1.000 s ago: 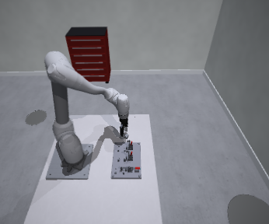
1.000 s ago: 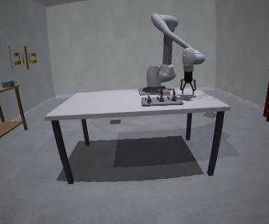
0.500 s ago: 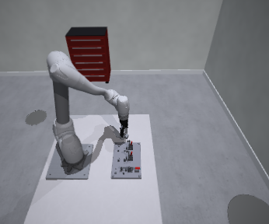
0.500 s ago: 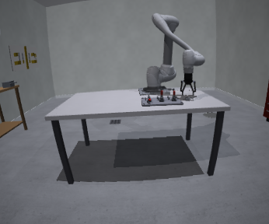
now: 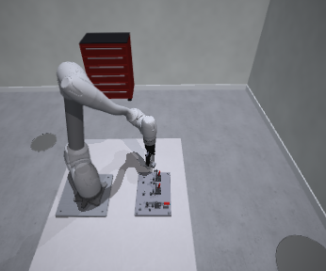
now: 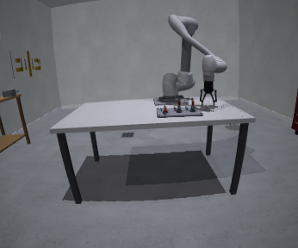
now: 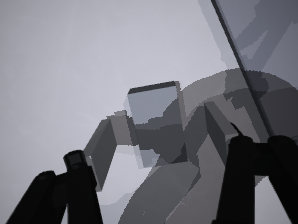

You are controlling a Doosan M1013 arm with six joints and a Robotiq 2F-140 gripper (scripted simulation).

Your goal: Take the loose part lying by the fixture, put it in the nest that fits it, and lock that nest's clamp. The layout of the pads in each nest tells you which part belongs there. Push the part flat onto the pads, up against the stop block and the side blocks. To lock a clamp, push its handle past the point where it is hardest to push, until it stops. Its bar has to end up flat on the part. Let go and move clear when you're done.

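Right now my hand is 30 mm above the grey loose part. From my hand the other things lie so: grey fixture plate 70 mm ahead, 250 mm to the right, 30 mm below.
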